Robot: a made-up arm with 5 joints.
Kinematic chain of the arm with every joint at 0, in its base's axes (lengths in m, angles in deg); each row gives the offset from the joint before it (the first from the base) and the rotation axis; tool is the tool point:
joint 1: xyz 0 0 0.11 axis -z
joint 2: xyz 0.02 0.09 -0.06 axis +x
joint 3: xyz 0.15 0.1 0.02 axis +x
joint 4: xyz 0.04 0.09 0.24 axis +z
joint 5: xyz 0 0.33 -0.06 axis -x
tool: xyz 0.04 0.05 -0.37
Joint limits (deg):
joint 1: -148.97..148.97
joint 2: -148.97..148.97
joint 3: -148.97..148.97
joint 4: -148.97..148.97
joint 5: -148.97..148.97
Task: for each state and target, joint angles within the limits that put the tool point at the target. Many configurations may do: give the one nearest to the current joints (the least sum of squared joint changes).
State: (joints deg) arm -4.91 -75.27 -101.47 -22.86 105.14
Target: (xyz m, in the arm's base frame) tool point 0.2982 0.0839 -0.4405
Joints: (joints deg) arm 18.40 -68.35 -94.00 -24.17 132.75
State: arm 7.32 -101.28 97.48 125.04 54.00
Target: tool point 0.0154 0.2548 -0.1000
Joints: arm -27.88 -90.77 110.82 124.34 52.65
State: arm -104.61 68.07 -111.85 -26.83 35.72
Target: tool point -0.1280 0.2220 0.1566
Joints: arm -93.24 97.44 -112.47 -49.25 73.12
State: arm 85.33 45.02 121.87 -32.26 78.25
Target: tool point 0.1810 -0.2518 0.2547
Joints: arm 78.94 30.04 110.79 -38.76 52.92
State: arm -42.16 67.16 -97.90 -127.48 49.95
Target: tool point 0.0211 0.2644 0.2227
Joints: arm -31.86 71.01 -90.43 -127.30 85.96
